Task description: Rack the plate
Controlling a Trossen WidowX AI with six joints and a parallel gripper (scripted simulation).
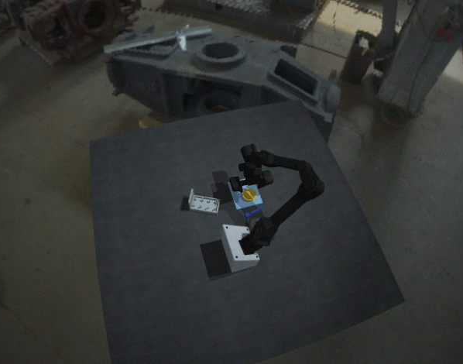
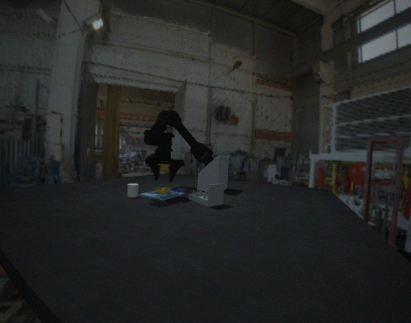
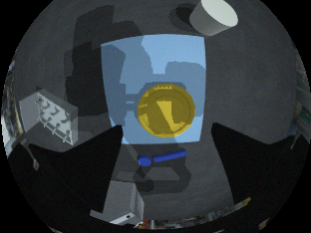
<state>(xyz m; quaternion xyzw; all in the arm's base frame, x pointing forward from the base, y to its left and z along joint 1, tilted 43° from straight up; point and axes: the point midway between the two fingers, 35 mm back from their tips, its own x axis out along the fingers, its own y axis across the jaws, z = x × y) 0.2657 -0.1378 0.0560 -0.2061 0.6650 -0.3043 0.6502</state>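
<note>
My gripper tip is now 4 cm above the yellow plate. From my gripper tip the other things lie so: light blue mat 2 cm ahead, 1 cm to the left, 5 cm below; blue spoon 9 cm behind, 2 cm to the left, 5 cm below; white cup 12 cm ahead, 7 cm to the right, 3 cm below.
</note>
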